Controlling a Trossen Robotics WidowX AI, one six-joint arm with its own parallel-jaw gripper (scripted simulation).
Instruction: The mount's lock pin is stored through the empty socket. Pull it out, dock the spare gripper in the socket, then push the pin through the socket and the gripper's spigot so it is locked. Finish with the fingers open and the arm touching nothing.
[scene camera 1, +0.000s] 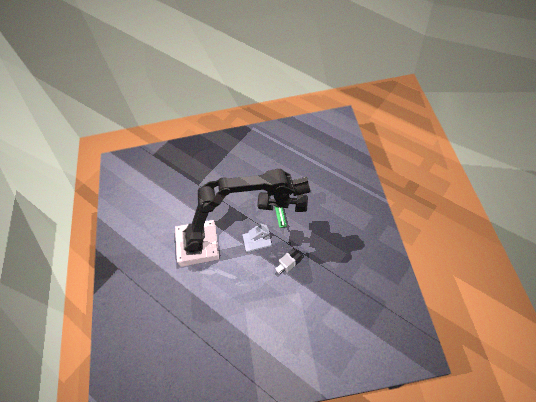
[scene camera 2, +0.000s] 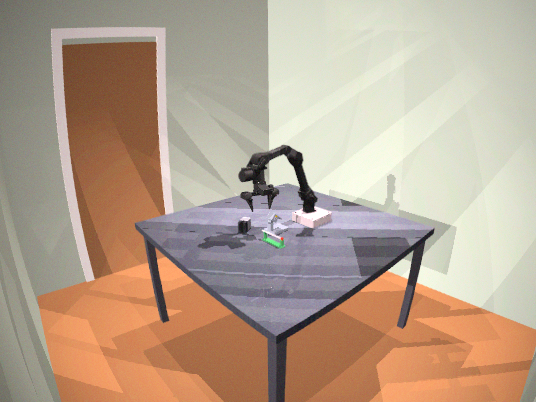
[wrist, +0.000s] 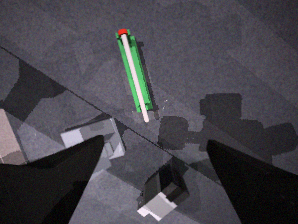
The gripper (wrist: 155, 142) is 0.12 m from the lens. A socket (wrist: 113, 147): 0.24 m from the lens.
